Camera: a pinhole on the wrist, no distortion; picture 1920 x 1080 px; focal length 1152.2 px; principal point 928.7 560.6 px. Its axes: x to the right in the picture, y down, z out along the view. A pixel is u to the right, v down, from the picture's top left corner.
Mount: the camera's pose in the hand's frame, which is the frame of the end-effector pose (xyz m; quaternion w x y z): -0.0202 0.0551 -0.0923 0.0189 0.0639 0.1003 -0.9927
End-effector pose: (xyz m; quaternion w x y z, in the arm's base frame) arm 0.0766 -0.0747 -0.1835 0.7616 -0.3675 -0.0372 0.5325
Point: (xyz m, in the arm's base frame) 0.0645 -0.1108 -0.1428
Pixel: 1080.1 1037.9
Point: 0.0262 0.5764 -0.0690
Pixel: outside the picture
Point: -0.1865 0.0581 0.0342
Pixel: 917.3 206.3
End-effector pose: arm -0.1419 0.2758 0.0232 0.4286 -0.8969 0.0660 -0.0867
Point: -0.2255 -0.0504 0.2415
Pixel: behind the camera
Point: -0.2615 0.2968 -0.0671
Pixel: 1638.0 245.1
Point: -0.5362 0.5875 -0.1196
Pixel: outside the picture
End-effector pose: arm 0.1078 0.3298 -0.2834 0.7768 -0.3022 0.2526 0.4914
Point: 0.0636 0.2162 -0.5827
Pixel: behind the camera
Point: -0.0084 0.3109 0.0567
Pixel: 1723.9 410.1
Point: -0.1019 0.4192 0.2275
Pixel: 1587.6 182.1
